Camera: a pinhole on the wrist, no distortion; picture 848 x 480 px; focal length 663.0 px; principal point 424.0 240.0 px. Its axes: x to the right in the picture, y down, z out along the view. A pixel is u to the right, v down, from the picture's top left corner.
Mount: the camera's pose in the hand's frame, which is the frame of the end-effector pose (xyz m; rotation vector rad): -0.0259 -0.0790 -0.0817 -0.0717 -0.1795 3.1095
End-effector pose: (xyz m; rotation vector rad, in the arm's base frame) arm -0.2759 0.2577 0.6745 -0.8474 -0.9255 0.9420
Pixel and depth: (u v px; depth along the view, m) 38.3 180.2 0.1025
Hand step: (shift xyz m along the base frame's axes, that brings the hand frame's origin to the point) 0.0103 0.0020 0.0907
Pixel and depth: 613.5 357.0 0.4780
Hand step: -0.3387 -0.1759 0.2773
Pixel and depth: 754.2 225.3 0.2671
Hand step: -0.1847 -0.1589 0.1080
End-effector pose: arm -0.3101 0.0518 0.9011 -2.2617 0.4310 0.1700
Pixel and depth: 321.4 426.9 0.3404
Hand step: 0.0895 0.3148 -0.0156
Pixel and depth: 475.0 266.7 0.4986
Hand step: -0.0194 0.4233 -0.1399
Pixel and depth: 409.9 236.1 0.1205
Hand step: 0.0068 0.0924 0.0469
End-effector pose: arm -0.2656 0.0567 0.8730 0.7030 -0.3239 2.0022
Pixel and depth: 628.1 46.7 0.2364
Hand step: 0.1259 -0.1358 0.0592
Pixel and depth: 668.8 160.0 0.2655
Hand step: 0.1781 -0.1468 0.0593
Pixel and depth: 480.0 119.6 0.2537
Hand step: 0.1352 -0.0955 0.1010
